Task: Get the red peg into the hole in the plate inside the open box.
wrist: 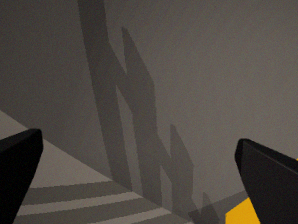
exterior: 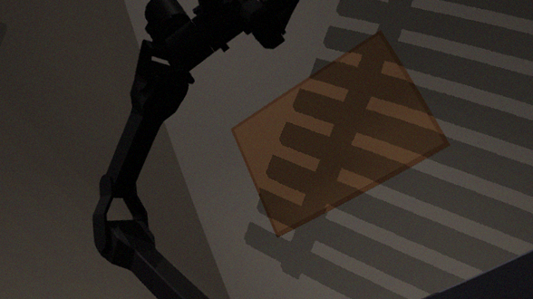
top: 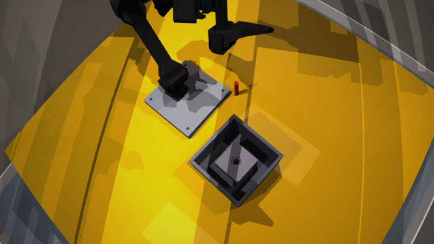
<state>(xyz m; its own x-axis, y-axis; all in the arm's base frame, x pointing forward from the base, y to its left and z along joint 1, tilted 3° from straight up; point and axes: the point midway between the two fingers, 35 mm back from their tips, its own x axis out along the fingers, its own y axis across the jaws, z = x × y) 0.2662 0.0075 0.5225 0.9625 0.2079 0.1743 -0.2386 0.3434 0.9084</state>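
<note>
Now: the red peg 510 mm below my gripper tip, 120 mm behind it and 70 mm to the left of it. Also, from my gripper tip: light grey plate (510 mm below, 130 mm to the right, 20 mm ahead); then grey box (530 mm below, 130 mm to the right, 20 mm ahead).
</note>
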